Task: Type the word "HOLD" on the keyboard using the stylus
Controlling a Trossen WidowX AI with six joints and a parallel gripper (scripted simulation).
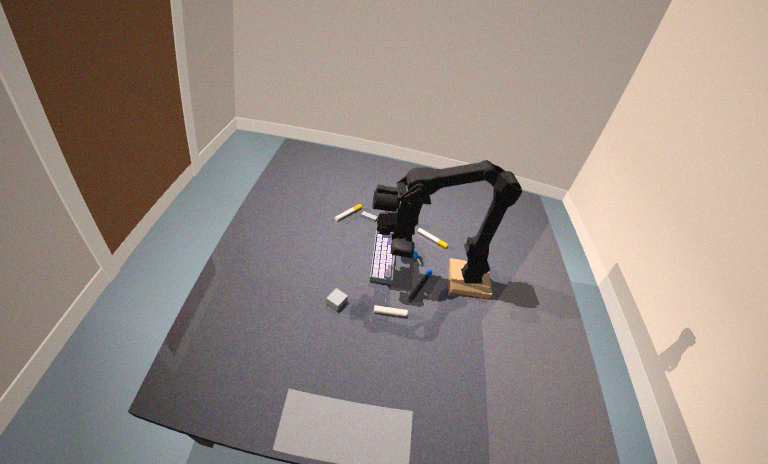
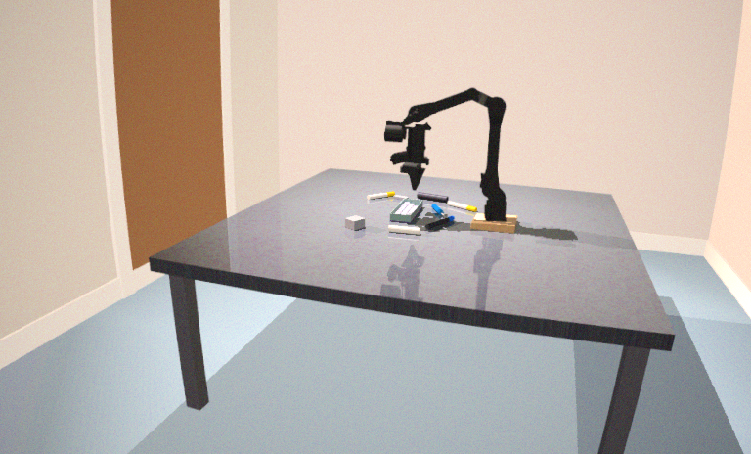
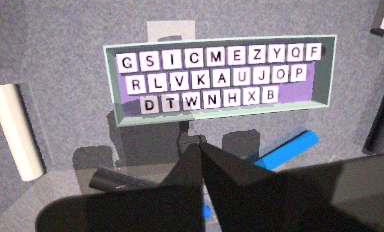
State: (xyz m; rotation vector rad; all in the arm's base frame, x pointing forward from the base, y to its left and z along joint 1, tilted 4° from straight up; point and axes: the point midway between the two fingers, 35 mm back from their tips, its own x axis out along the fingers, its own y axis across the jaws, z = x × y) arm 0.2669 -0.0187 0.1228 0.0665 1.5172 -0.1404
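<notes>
My gripper tip is now 90 mm past the blue stylus, 60 mm to the left of it and 90 mm above it. Round my gripper tip: thin grey tip: 100 mm behind, 30 mm to the right, 90 mm below; blue-capped dark pen: 110 mm behind, 40 mm to the left, 90 mm below; white stick: 20 mm ahead, 170 mm to the left, 90 mm below.
</notes>
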